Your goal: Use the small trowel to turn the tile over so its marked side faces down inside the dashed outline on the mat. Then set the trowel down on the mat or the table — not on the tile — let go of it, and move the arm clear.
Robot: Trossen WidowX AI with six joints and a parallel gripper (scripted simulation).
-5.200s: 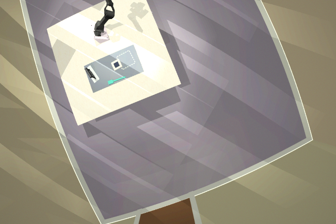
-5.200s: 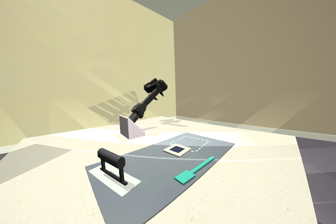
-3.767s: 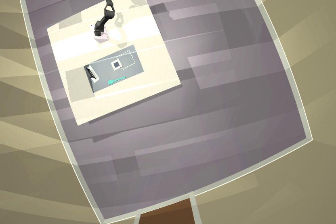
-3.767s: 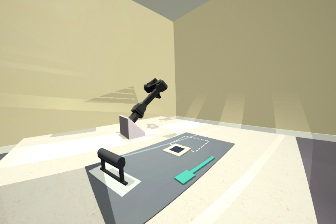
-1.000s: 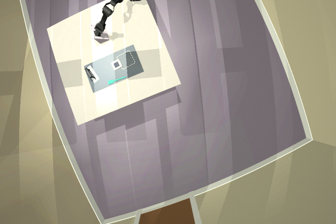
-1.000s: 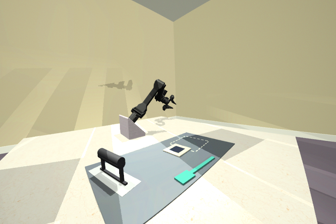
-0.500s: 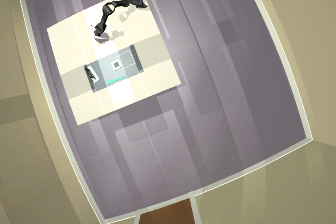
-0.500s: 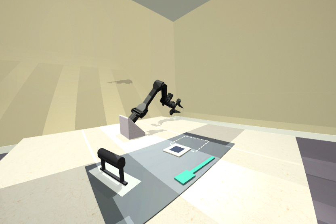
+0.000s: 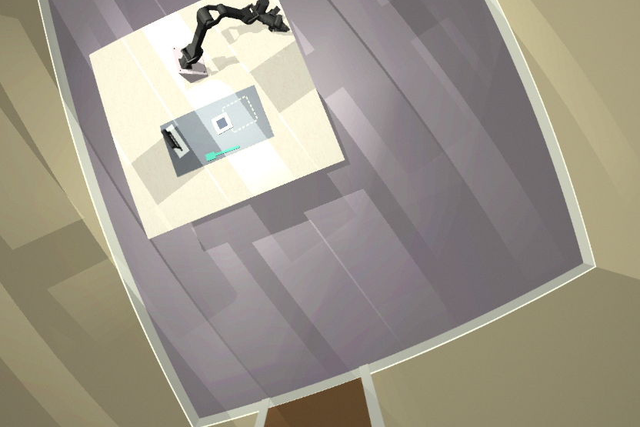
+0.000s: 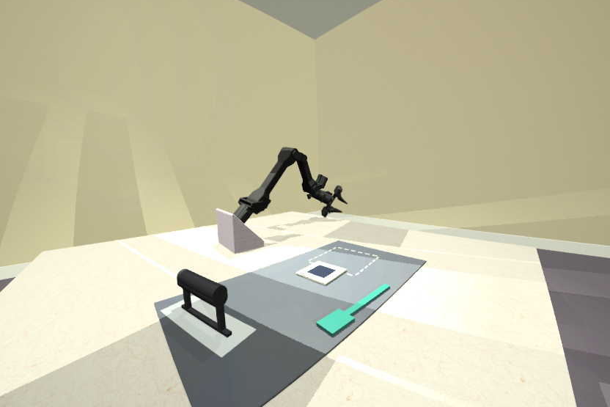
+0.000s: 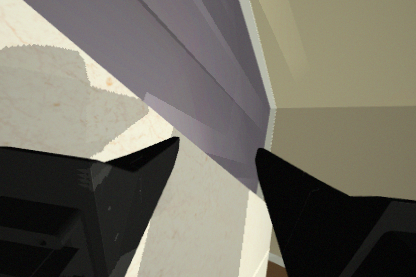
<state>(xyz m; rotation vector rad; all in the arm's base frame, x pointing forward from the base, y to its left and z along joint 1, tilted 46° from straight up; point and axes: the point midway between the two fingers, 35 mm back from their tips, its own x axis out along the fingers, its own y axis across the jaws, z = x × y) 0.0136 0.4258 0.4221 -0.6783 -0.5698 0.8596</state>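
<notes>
Right now the teal trowel is 510 mm ahead of my gripper tip, 640 mm to the right of it and 70 mm below it. From my gripper tip the other things lie so: dark mat (370 mm ahead, 620 mm to the right, 90 mm below); tile (350 mm ahead, 560 mm to the right, 70 mm below).
</notes>
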